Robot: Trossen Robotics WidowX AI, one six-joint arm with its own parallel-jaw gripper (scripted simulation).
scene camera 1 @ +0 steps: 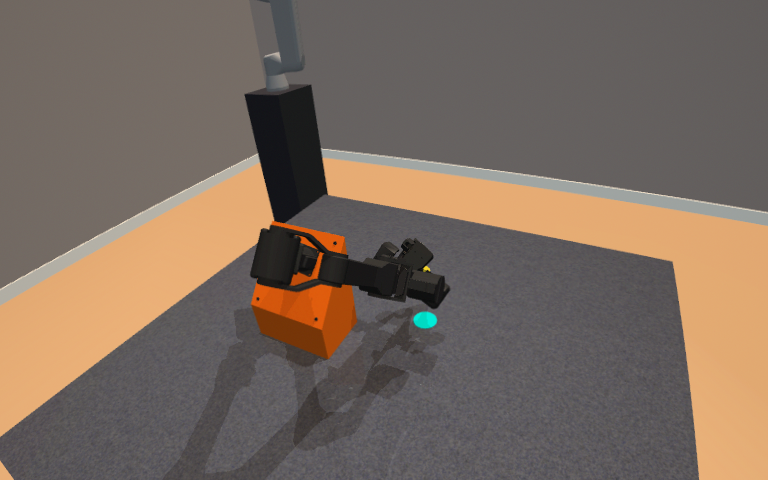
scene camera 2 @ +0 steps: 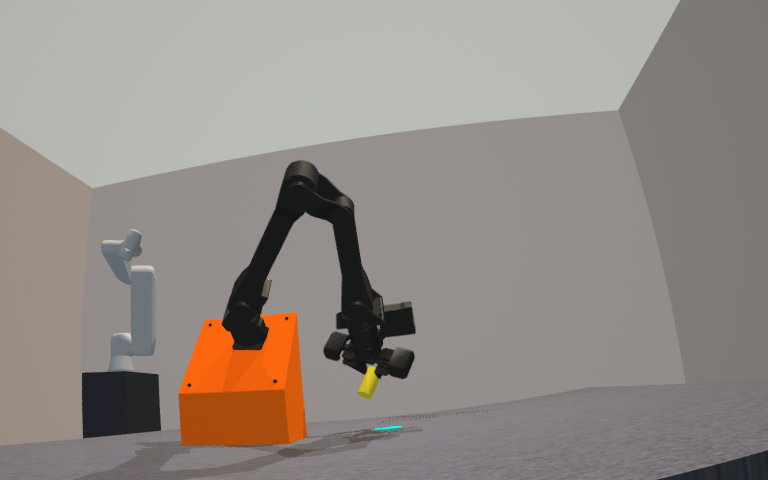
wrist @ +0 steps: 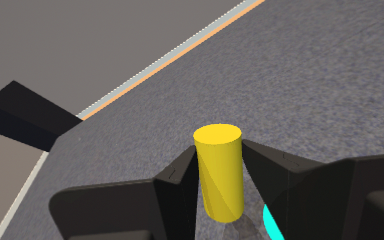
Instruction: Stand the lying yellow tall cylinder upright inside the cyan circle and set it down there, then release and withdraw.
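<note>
The gripper [scene camera 2: 373,375] carries a yellow tall cylinder [wrist: 219,146]. The gripper is also visible in scene camera 1 [scene camera 1: 421,271] and in the wrist view [wrist: 218,148].
</note>
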